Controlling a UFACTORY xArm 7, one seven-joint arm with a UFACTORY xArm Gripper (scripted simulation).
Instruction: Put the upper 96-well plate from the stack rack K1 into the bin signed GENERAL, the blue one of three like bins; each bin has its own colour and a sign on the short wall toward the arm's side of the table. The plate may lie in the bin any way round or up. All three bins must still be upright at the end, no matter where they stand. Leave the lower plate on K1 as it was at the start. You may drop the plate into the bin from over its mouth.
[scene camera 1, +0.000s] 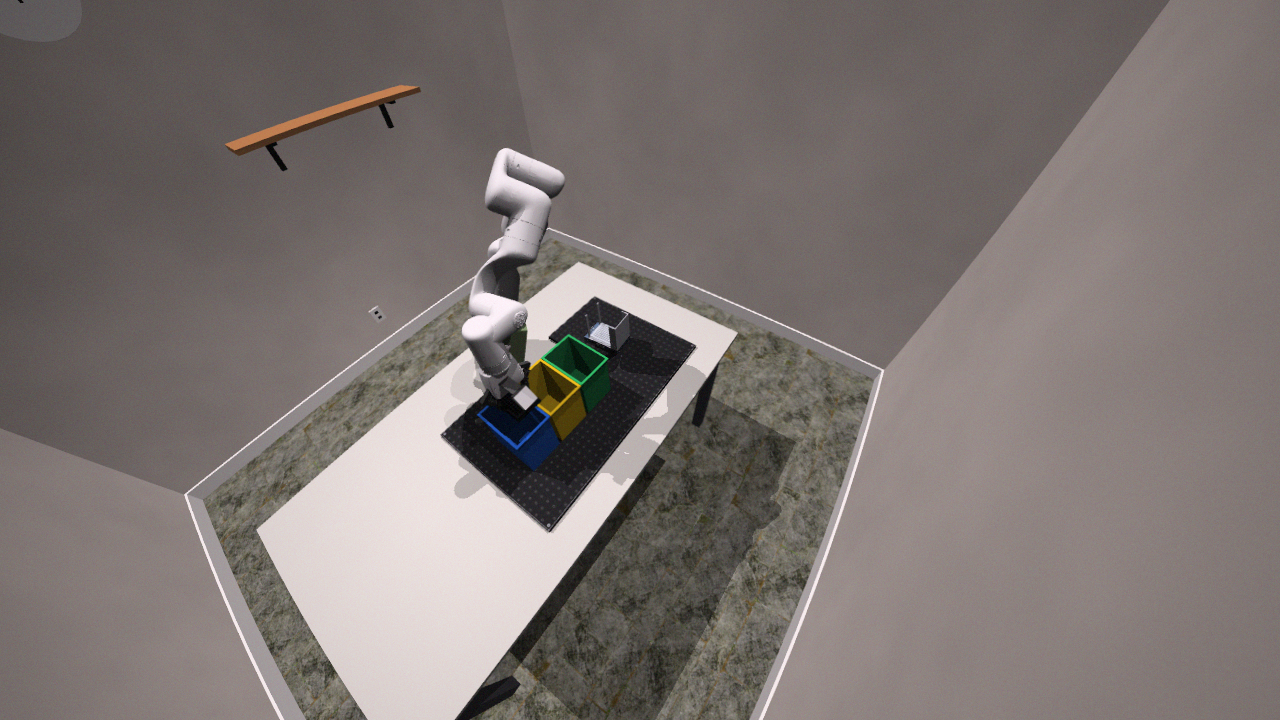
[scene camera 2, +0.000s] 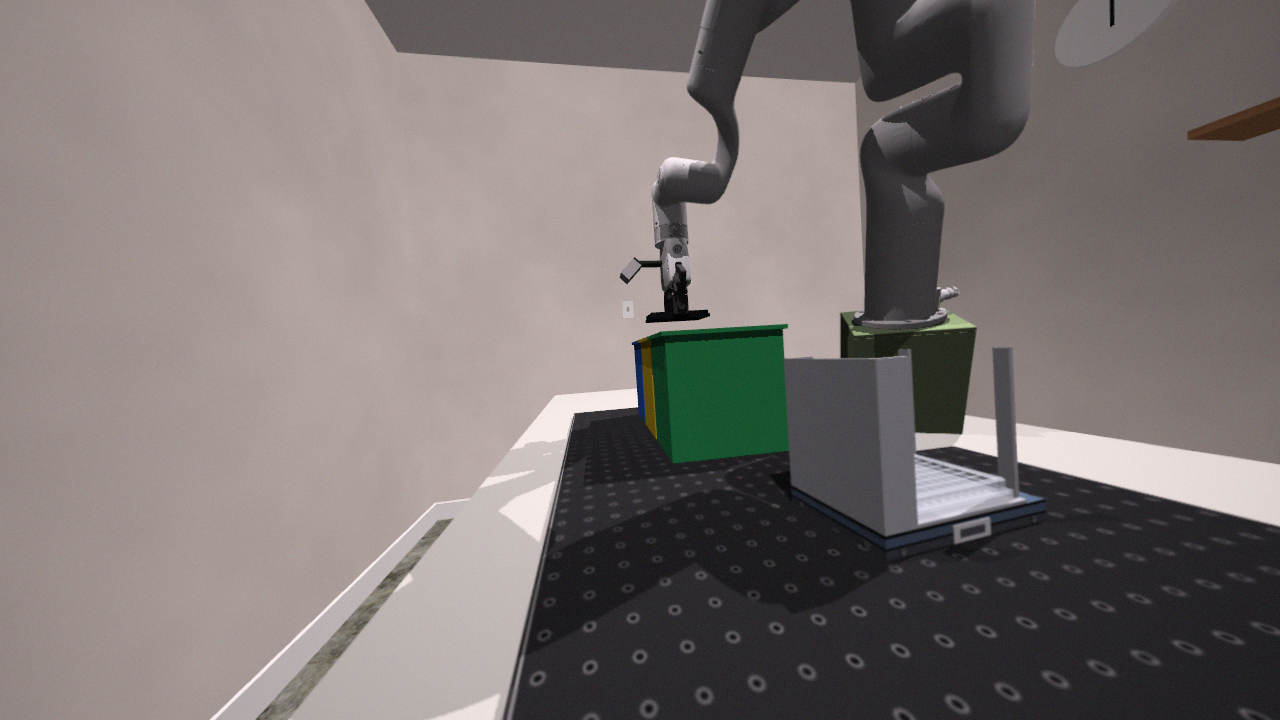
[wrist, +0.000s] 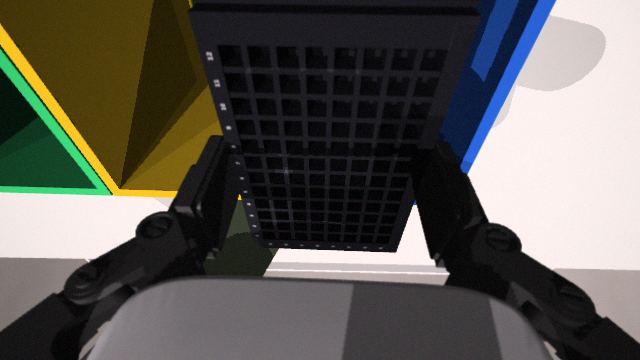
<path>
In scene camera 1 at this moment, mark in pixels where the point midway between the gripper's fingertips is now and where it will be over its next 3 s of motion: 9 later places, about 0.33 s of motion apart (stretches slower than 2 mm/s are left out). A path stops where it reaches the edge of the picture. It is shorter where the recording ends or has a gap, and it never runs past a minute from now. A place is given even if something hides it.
The gripper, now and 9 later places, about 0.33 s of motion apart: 514, 398; 509, 405; 507, 407; 508, 408; 509, 410; 509, 410; 509, 410; 510, 410; 510, 411; 510, 411
</path>
